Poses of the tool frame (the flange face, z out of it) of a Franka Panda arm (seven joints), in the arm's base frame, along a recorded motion.
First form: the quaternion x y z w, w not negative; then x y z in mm.
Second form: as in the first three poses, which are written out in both.
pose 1, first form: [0.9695, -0.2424, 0.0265, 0.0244, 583.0, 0.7, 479.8]
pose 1, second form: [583.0, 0.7, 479.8, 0.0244, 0.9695, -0.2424, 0.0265]
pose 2, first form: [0.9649, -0.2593, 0.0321, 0.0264, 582.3, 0.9, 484.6]
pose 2, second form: [582.3, 0.9, 484.6, 0.0264, 0.9649, -0.2593, 0.0321]
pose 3, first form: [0.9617, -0.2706, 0.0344, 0.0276, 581.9, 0.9, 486.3]
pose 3, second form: [581.9, 0.9, 486.3, 0.0276, 0.9617, -0.2706, 0.0344]
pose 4, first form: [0.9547, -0.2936, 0.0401, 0.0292, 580.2, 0.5, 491.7]
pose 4, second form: [580.2, 0.5, 491.7, 0.0292, 0.9547, -0.2936, 0.0401]
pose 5, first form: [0.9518, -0.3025, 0.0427, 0.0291, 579.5, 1.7, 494.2]
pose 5, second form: [579.5, 1.7, 494.2, 0.0291, 0.9518, -0.3025, 0.0427]
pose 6, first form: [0.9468, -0.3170, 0.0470, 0.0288, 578.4, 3.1, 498.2]
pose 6, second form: [578.4, 3.1, 498.2, 0.0288, 0.9468, -0.3170, 0.0470]
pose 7, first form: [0.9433, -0.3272, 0.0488, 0.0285, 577.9, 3.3, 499.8]
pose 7, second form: [577.9, 3.3, 499.8, 0.0285, 0.9433, -0.3272, 0.0488]
